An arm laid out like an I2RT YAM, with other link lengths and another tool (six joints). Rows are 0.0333 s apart.
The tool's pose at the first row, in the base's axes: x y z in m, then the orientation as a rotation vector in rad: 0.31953 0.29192 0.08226 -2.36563 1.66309 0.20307
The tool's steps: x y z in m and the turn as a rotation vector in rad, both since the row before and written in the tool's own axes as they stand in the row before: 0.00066 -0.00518 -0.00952 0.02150 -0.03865 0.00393; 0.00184 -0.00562 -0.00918 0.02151 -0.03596 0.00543; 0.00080 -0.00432 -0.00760 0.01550 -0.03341 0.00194; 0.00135 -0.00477 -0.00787 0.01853 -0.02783 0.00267; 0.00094 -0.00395 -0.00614 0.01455 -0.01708 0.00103; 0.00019 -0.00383 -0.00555 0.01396 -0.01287 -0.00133; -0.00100 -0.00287 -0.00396 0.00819 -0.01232 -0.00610; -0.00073 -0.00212 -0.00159 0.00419 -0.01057 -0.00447
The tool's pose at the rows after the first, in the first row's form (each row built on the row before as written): 0.32438 0.29037 0.09185 -2.32809 1.64434 0.22900; 0.32999 0.28757 0.10079 -2.29062 1.62839 0.25159; 0.33402 0.28546 0.10830 -2.26138 1.61076 0.27525; 0.33862 0.28261 0.11587 -2.23201 1.59599 0.29001; 0.34233 0.28034 0.12181 -2.21206 1.58554 0.29603; 0.34566 0.27880 0.12747 -2.19632 1.57466 0.29734; 0.34775 0.27863 0.13200 -2.18863 1.55969 0.30150; 0.34937 0.27908 0.13417 -2.18359 1.54823 0.30766
